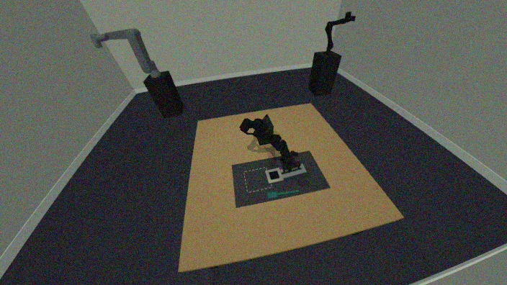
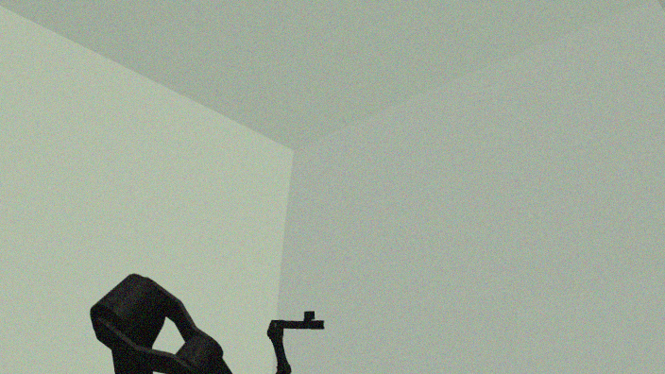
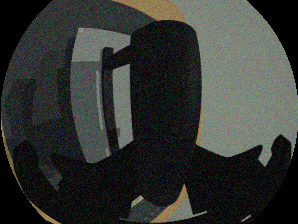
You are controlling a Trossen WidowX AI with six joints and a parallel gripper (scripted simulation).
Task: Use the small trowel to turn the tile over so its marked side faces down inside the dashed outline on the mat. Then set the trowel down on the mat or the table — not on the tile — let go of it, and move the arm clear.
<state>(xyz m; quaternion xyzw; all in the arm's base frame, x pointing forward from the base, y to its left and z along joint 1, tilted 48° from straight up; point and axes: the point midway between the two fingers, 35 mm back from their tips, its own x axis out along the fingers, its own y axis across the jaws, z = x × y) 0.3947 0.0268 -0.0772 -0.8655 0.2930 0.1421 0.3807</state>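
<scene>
Right now my gripper tip is 2 cm past the dark mat, 8 cm to the left of it and 8 cm above it. The rest, counted from my gripper tip: green strip 12 cm ahead, 11 cm to the right, 5 cm below; tile 2 cm behind, 11 cm to the right, 5 cm below; small trowel 3 cm behind, 1 cm below.
</scene>
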